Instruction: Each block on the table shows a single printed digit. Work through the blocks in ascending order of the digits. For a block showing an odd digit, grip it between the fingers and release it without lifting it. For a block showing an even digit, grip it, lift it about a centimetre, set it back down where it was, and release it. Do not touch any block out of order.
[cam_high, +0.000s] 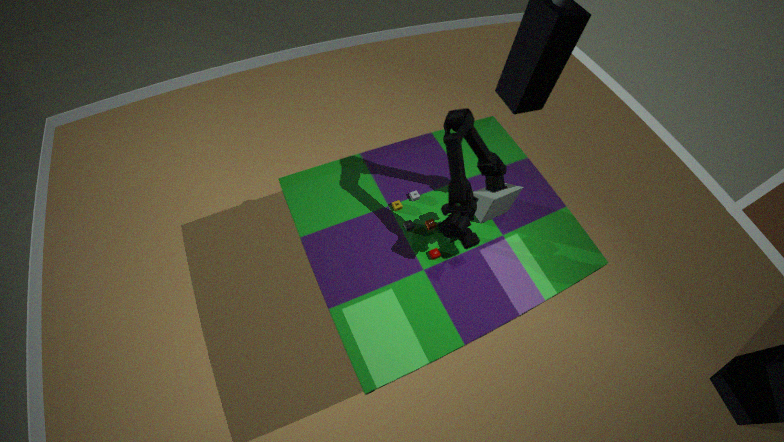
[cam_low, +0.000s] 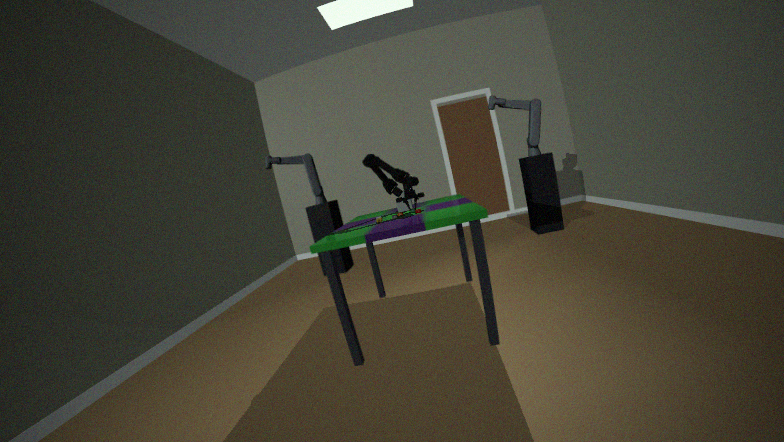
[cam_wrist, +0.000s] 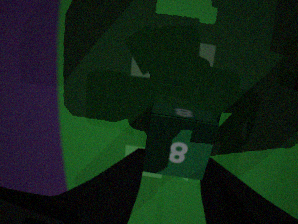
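The yellow block lies 16 cm ahead of my gripper tip and 20 cm to the right of it. Also, from my gripper tip: grey block (15 cm ahead, 10 cm to the right); then white block (8 cm ahead, 22 cm to the right); then red block (11 cm ahead, 4 cm to the left).
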